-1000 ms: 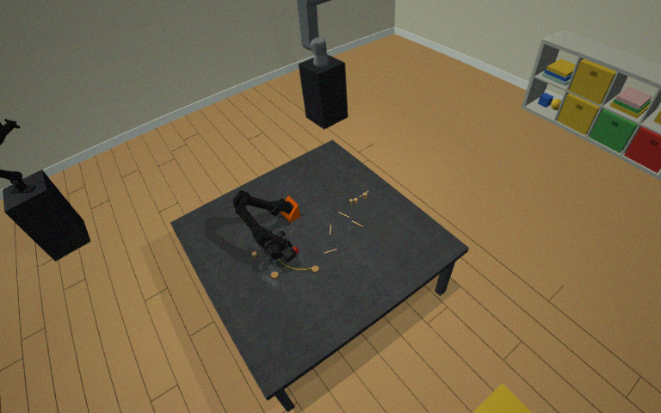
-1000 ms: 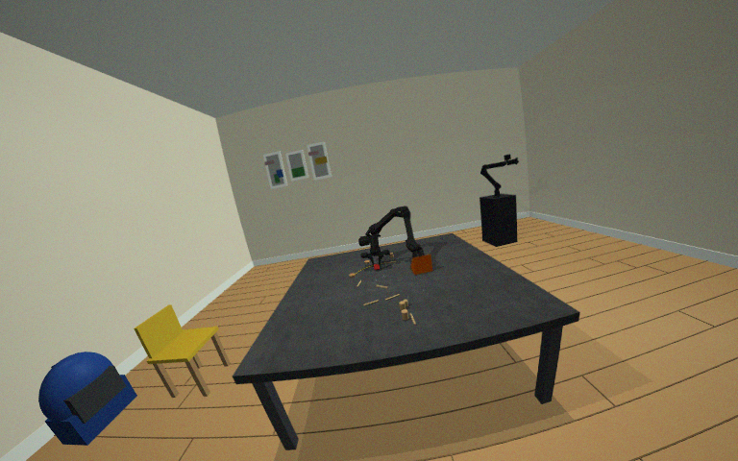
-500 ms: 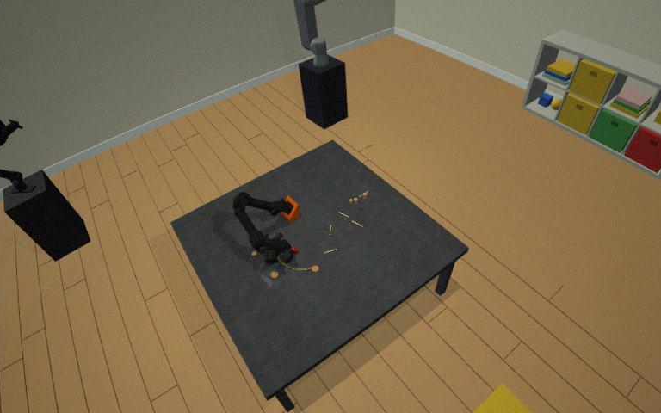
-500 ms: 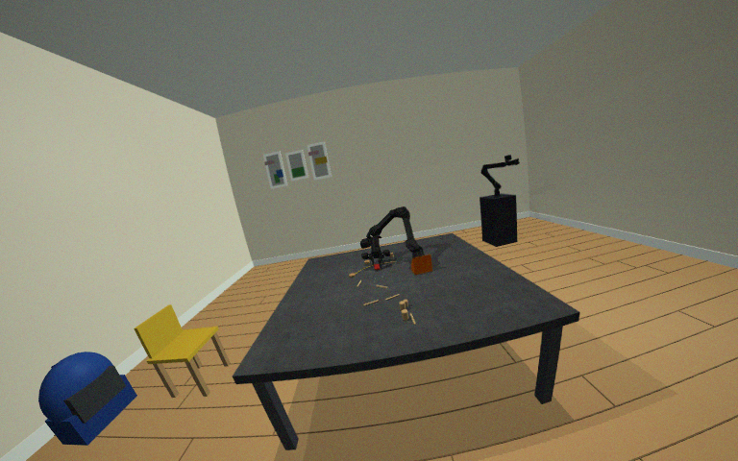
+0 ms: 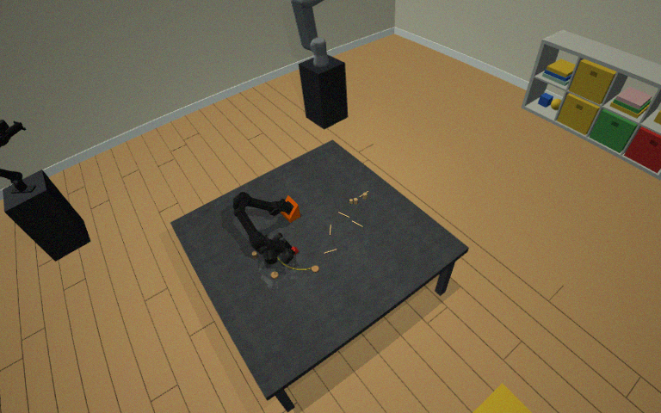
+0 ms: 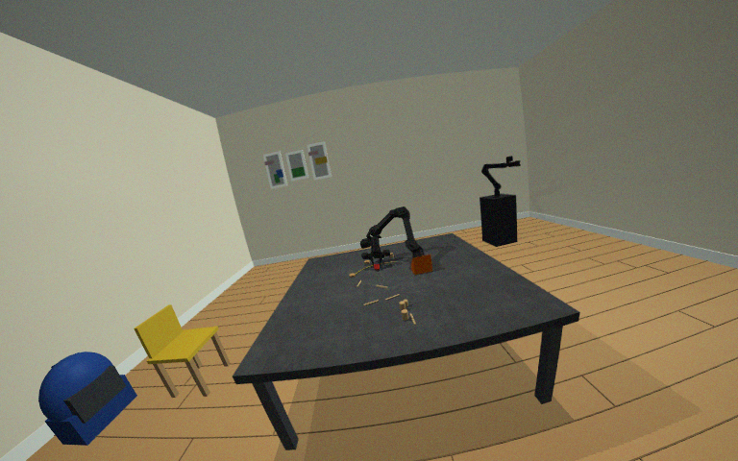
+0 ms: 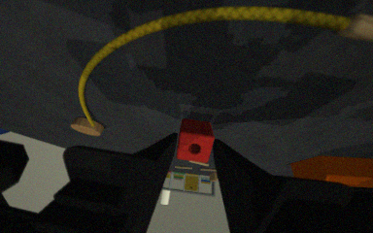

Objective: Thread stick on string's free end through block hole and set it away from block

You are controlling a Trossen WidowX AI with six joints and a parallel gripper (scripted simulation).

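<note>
The red block lies right at my gripper tip. The rest, counted from my gripper tip: round wooden button: 17 cm ahead, 2 cm to the left, 2 cm below; thin wooden stick: 9 cm behind, 8 cm to the right, 2 cm below.
</note>
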